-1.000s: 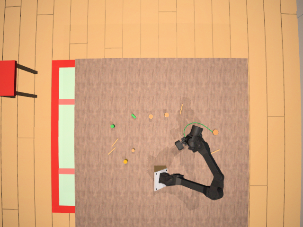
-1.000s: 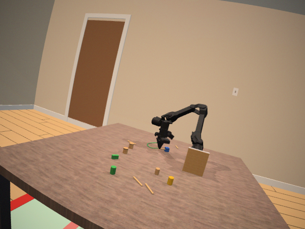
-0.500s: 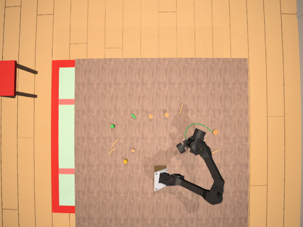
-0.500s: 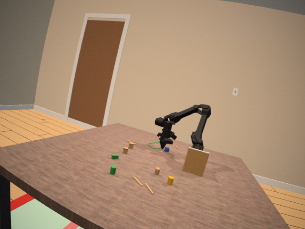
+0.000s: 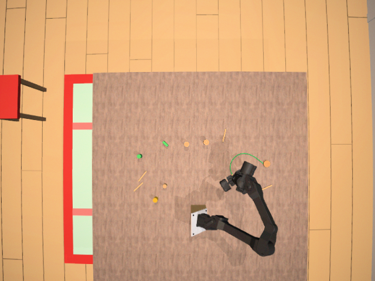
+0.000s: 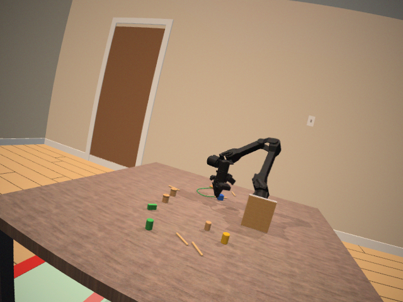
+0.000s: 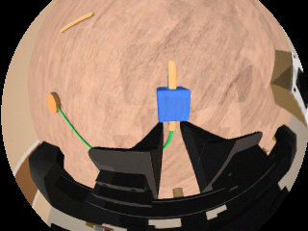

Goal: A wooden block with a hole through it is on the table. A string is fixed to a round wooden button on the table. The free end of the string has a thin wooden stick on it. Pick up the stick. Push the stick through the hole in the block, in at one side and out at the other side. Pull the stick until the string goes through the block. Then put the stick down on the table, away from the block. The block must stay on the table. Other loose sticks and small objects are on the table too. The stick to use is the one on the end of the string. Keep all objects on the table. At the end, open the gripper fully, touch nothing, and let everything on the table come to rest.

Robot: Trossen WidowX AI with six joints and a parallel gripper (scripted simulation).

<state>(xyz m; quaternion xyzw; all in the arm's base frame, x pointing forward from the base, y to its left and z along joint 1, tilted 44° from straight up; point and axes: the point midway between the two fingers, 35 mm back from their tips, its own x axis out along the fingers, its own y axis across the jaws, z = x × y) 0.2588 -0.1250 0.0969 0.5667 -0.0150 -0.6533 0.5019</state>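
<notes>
The blue block is 20 mm to the right of my gripper tip and 20 mm behind it. Also, from my gripper tip: yellow peg 430 mm to the left, 210 mm behind; round wooden button 190 mm to the right, 100 mm ahead, 10 mm below; thin wooden stick 10 mm to the right, 10 mm behind.
</notes>
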